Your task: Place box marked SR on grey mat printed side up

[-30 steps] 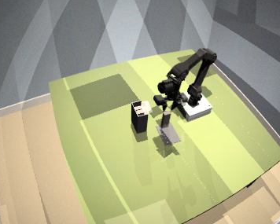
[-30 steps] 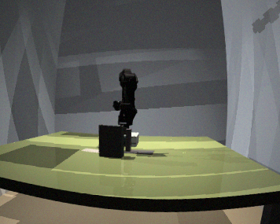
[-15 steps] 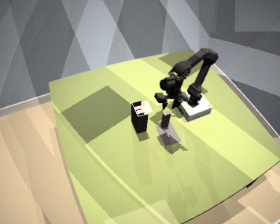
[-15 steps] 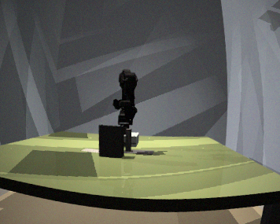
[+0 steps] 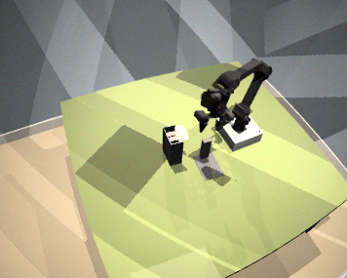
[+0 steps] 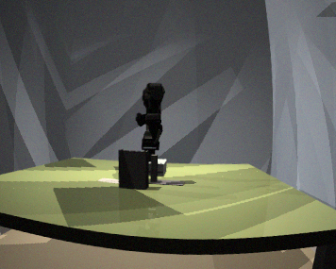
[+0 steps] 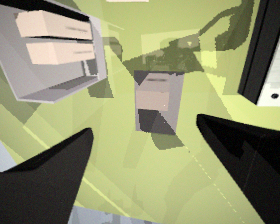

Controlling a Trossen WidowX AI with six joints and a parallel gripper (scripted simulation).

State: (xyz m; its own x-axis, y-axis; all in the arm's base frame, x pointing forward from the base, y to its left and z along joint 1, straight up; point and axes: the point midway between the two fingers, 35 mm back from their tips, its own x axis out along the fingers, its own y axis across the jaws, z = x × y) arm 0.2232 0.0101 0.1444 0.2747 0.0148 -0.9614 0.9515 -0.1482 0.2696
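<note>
Now: the grey mat 170 mm below my gripper tip, 60 mm to the left of it and 20 mm ahead of it. Also, from my gripper tip: white card (190 mm to the right, 180 mm below, 10 mm ahead).
</note>
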